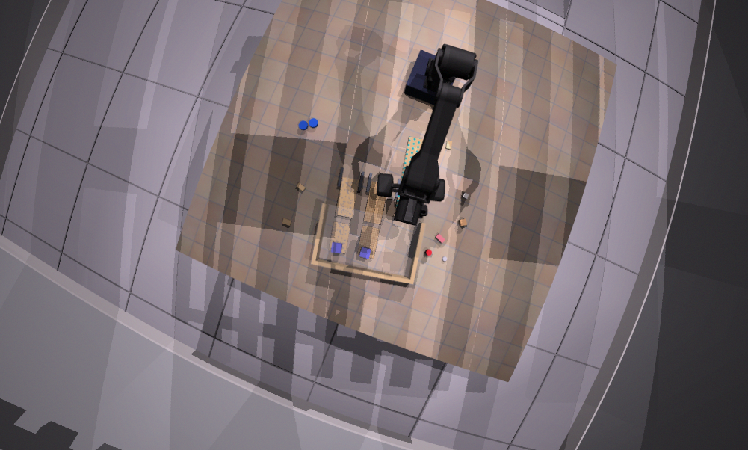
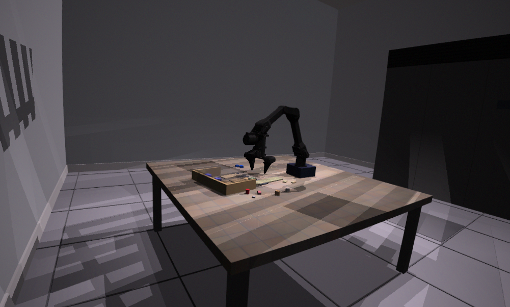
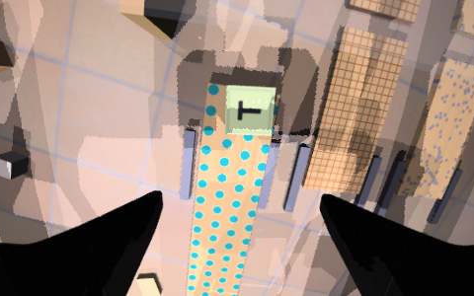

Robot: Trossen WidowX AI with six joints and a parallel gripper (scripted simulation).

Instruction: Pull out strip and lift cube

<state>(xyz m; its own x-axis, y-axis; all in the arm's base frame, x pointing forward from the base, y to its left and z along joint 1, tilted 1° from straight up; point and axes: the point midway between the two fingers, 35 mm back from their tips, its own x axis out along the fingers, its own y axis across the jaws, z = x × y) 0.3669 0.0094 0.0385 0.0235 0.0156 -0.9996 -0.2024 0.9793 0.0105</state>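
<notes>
The strip is 60 mm behind my gripper tip and 60 mm below it. The rest, counted from my gripper tip: pink block 110 mm ahead, 150 mm to the left, 60 mm below; then red disc 160 mm ahead, 120 mm to the left, 50 mm below; then white cube 50 mm behind, 190 mm to the left, 60 mm below.
</notes>
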